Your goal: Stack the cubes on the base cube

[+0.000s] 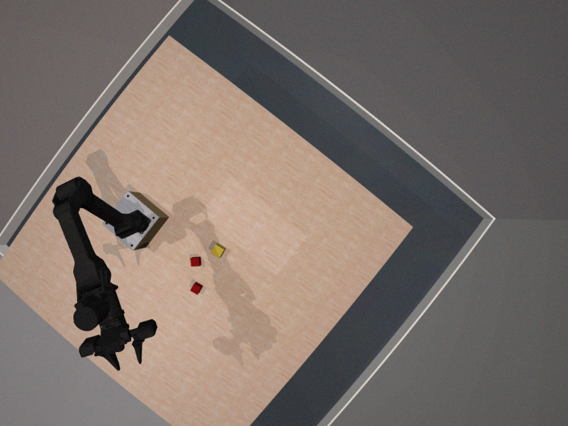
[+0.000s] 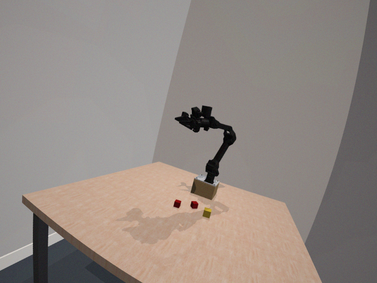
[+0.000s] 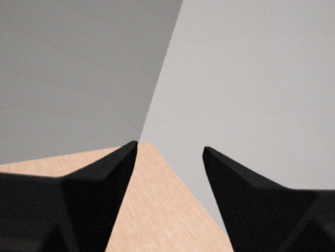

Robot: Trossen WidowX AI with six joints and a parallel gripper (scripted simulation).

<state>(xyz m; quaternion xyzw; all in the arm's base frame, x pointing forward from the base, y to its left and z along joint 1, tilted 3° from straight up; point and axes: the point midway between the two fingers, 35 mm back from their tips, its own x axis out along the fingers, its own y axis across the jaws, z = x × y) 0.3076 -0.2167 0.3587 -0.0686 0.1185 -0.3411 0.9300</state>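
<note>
My gripper tip is 3 cm past the yellow base cube, 29 cm to the right of it and 46 cm above it.
</note>
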